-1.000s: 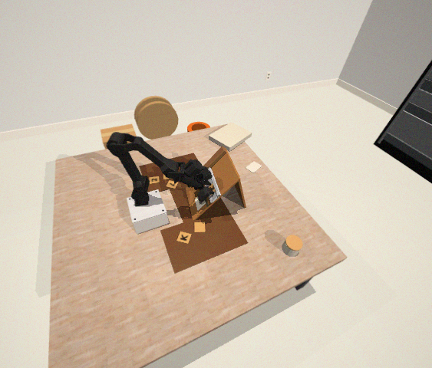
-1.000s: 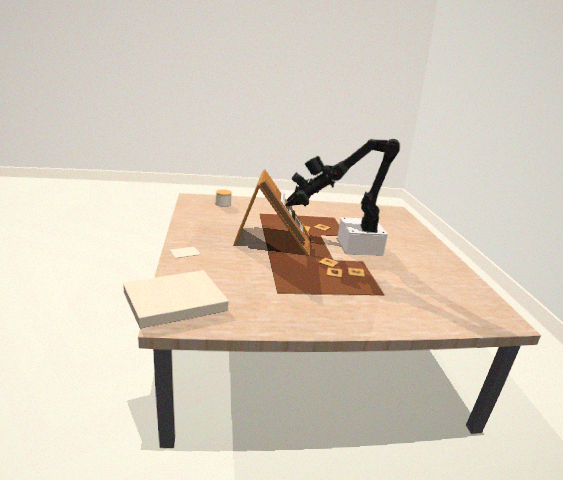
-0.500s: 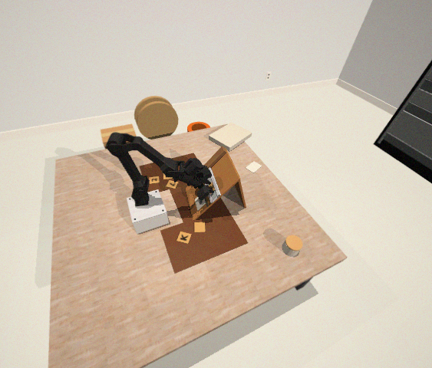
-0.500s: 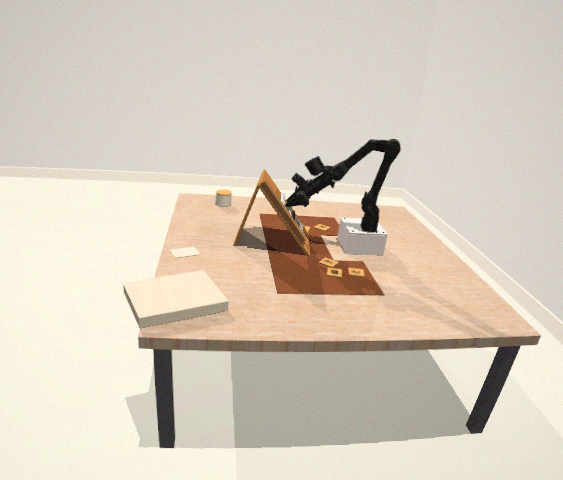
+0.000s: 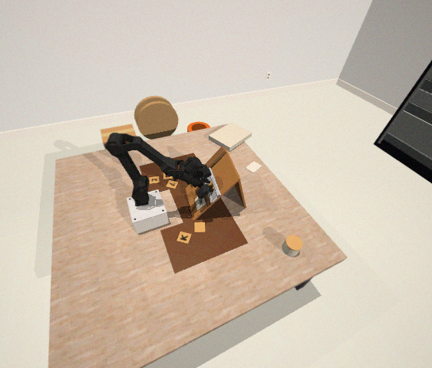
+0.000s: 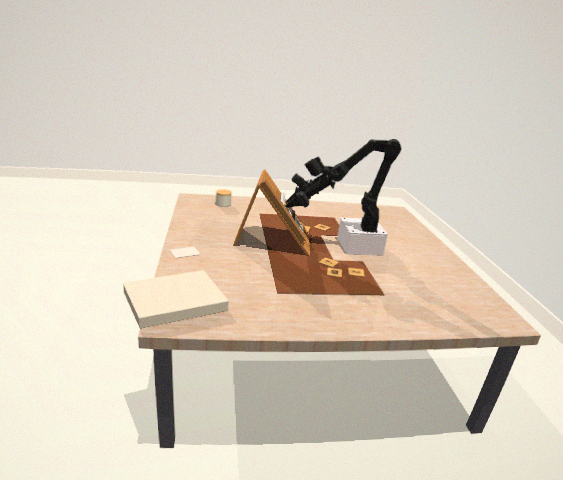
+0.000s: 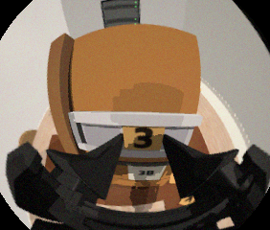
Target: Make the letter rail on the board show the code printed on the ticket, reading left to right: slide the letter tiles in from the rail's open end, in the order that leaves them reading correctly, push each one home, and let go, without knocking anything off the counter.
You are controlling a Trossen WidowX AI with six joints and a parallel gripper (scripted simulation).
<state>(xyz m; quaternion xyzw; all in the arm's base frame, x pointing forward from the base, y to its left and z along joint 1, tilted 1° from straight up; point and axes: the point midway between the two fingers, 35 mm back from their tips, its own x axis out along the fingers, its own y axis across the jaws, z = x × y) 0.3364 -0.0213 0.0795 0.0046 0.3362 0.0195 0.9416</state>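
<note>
Right now my gripper tip is 80 mm above the pale ticket, 60 mm past it and 20 mm to the left of it. Also, from my gripper tip: dark mat: 160 mm below, 160 mm behind, 50 mm to the left; blank-faced tile: 150 mm below, 140 mm to the right, 90 mm behind; tile marked 3: right at my gripper tip.
</note>
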